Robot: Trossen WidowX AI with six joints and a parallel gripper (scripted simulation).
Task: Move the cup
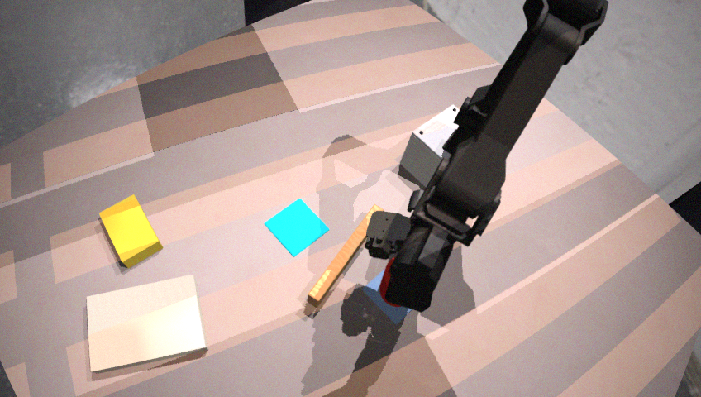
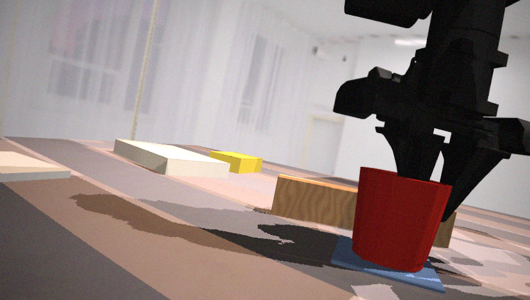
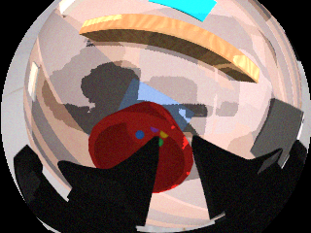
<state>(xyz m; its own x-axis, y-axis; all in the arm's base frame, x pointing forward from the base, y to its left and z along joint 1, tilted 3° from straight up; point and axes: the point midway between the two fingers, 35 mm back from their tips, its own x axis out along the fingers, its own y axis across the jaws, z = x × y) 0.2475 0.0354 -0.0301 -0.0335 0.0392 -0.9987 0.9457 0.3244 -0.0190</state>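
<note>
My gripper tip is 3 cm short of the light blue pad, 1 cm to the right of it and 5 cm above it. The rest, counted from my gripper tip: long wooden bar: 3 cm ahead, 9 cm to the right, 3 cm below; then cyan pad: 4 cm ahead, 20 cm to the right, 5 cm below; then red cup: 3 cm ahead, 1 cm to the left.
</note>
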